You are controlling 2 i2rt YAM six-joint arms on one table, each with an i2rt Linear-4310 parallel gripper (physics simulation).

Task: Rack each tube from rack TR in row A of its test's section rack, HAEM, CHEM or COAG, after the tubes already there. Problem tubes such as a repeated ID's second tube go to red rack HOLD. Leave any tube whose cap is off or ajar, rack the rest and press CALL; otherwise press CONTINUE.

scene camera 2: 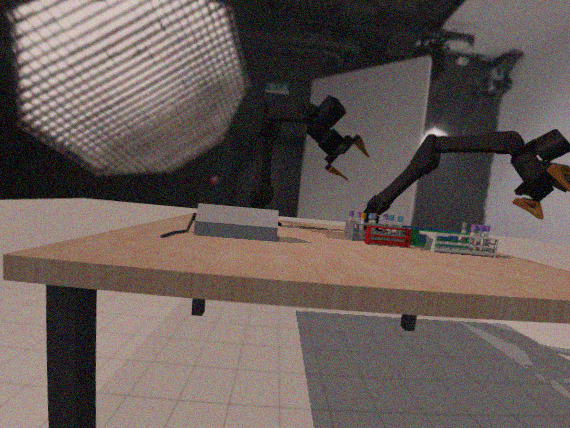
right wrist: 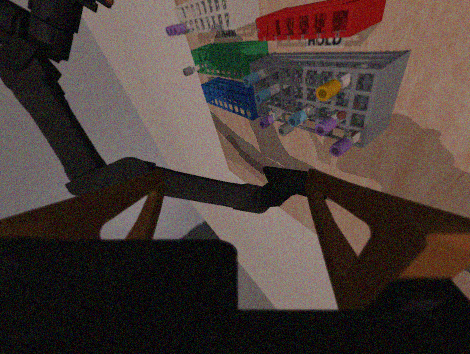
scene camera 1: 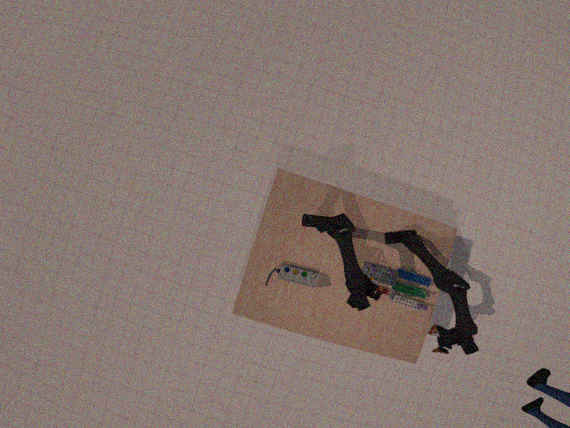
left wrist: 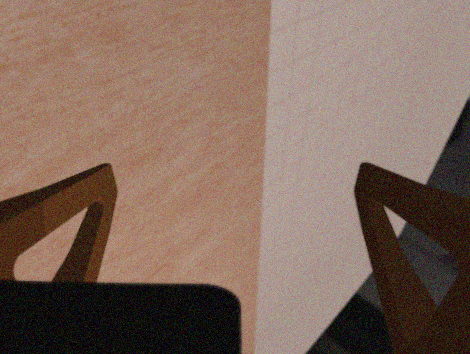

My left gripper [left wrist: 235, 176] is open and holds nothing. My right gripper [right wrist: 235, 177] is open, holding nothing. I also see a grey box with coloured buttons [scene camera 2: 212, 220].
